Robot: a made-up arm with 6 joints.
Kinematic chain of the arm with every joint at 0, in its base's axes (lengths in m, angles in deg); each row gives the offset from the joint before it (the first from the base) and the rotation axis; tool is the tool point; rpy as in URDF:
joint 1: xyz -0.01 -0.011 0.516 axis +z
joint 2: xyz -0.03 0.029 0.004 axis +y
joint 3: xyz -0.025 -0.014 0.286 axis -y
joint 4: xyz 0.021 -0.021 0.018 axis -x
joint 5: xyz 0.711 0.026 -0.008 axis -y
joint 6: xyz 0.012 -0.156 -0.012 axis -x
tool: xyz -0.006 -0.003 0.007 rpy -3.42 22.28 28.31
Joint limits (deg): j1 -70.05..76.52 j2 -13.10..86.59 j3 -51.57..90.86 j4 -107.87..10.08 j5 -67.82..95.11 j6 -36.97..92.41
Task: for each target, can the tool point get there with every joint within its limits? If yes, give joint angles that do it. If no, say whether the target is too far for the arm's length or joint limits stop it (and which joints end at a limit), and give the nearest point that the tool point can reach.
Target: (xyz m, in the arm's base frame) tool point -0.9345 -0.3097 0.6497
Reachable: no: joint limits stop it (at a limit: joint 2, joint 3, joint 6) | nearest point -0.3690 -0.1270 0.1569 | short by 0.772 m
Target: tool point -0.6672 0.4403 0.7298
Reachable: no: joint limits stop it (at a limit: joint 2, joint 3, joint 5, joint 6) | nearest point -0.3127 0.1969 0.1664 | short by 0.709 m
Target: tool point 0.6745 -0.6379 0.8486
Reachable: yes | joints -33.96 56.04 68.25 -9.23 63.98 -9.73
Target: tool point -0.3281 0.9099 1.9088
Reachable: no: too far | nearest point 0.0606 0.4949 1.3983 | short by 0.764 m
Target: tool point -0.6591 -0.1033 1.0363
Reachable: no: joint limits stop it (at a limit: joint 2, joint 3, joint 4, joint 5) | nearest point -0.3690 -0.0621 1.4982 | short by 0.547 m
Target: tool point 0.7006 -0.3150 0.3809
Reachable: yes | joints -16.28 38.87 13.80 -38.57 -5.45 78.84
